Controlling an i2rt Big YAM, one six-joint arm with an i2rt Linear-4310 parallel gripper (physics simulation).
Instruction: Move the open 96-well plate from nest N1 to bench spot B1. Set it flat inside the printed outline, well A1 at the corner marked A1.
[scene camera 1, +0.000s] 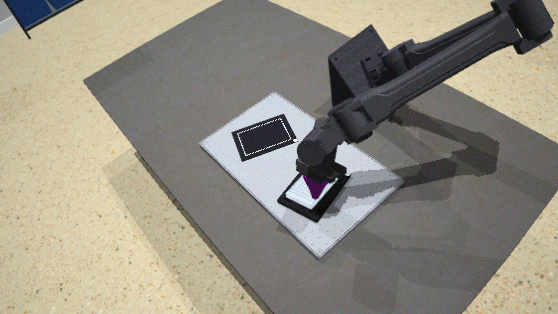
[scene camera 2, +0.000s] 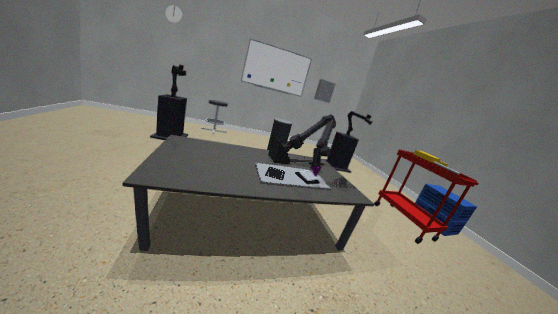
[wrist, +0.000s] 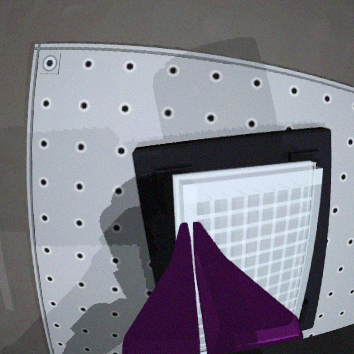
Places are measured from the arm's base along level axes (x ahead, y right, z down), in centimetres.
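Pixels of known places: gripper, fingertip midpoint: (scene camera 1: 315, 198) (scene camera 2: 315, 176) (wrist: 189, 230); arm's base, origin of the base link: (scene camera 1: 377, 74) (scene camera 2: 282, 149).
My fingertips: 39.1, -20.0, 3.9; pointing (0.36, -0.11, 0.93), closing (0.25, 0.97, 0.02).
Observation:
For each thing: its top centre in the pictures, then the offset to it from my fingertips, as dx, dy, dz. "*": a spot on its surface instead. Level surfaces: height alone.
- white open 96-well plate, middle of its top: (wrist: 256, 288) (scene camera 1: 313, 180) (scene camera 2: 309, 173) -2.7, +4.5, -0.3
- black nest N1, middle of its top: (wrist: 248, 267) (scene camera 1: 314, 185) (scene camera 2: 307, 176) -2.9, +4.7, +2.2
- Bench spot B1, surface spot: (scene camera 1: 265, 137) (scene camera 2: 276, 173) * -3.2, +28.6, +3.8
- pale perforated board, middle of its top: (scene camera 1: 292, 160) (scene camera 2: 292, 175) -4.3, +16.4, +4.0
- grey table, its level: dz +5.3
The white open 96-well plate (scene camera 1: 300, 194) (wrist: 260, 235) lies in the black nest N1 (scene camera 1: 320, 218) (wrist: 227, 145). My gripper (scene camera 1: 316, 197) (scene camera 2: 316, 175) (wrist: 189, 230) points down with its purple fingers nearly together, a thin pale line between them. They sit at the plate's left long edge in the wrist view, seemingly shut on its rim wall. The fingers hide the plate's lower left part. Bench spot B1 (scene camera 1: 265, 137) (scene camera 2: 275, 173) is a black rectangle with a white printed outline, with a small white mark by its right corner. Well A1 cannot be made out.
Nest and spot share a pale perforated board (scene camera 1: 250, 175) (scene camera 2: 263, 181) (wrist: 100, 125) on the grey table (scene camera 1: 165, 100) (scene camera 2: 210, 170). The arm reaches in from the back right. A red cart (scene camera 2: 412, 212) stands beyond the table's right end.

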